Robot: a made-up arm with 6 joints.
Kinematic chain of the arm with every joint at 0, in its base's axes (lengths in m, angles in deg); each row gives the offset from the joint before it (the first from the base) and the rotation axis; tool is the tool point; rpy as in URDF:
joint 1: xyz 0 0 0.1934 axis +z
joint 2: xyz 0 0 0 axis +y
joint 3: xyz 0.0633 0 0.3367 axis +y
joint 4: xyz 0.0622 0 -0.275 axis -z
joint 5: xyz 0 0 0 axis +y
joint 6: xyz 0.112 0 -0.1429 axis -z
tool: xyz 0 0 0 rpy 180 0 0
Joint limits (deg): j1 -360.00..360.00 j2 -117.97..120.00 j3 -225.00..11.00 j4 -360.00..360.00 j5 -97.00..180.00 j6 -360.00..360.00
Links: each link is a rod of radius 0.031 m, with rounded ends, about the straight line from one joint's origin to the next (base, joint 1, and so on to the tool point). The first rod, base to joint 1, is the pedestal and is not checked.
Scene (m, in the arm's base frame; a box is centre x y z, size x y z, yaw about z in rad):
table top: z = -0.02
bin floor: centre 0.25 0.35 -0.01 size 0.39 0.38 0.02 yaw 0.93
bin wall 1: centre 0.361 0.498 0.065 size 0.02 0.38 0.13 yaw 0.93
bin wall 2: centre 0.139 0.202 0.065 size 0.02 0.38 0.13 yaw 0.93
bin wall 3: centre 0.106 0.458 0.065 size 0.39 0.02 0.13 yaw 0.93
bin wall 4: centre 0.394 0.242 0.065 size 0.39 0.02 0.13 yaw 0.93
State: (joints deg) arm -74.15 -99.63 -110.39 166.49 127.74 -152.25
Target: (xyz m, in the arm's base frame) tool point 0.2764 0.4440 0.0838
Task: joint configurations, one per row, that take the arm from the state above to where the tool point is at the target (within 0.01 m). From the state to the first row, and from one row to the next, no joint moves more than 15 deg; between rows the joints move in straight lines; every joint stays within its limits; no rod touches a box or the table.
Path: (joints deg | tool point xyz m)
1: -62.11 -85.63 -104.55 163.48 124.71 -152.25 | -0.2415 0.5665 0.5217
2: -50.08 -71.62 -98.70 160.47 121.69 -152.25 | -0.2610 0.4060 0.6897
3: -38.04 -57.62 -92.86 157.47 118.66 -152.25 | -0.1927 0.2379 0.8045
4: -26.01 -43.61 -87.01 154.46 115.64 -152.25 | -0.0497 0.1093 0.8540
5: -13.97 -29.61 -81.17 151.45 112.61 -152.25 | 0.1313 0.0535 0.8340
6: -1.94 -15.61 -75.32 148.44 109.59 -152.25 | 0.3024 0.0799 0.7490
7: 10.10 -1.60 -69.48 145.43 106.56 -152.25 | 0.4186 0.1719 0.6114
8: 22.14 12.40 -63.63 142.42 103.53 -152.25 | 0.4514 0.2924 0.4397
9: 34.17 26.41 -57.79 139.42 100.51 -152.25 | 0.3970 0.3960 0.2563
10: 46.21 40.41 -51.95 136.41 97.48 -152.25 | 0.2764 0.4440 0.0838

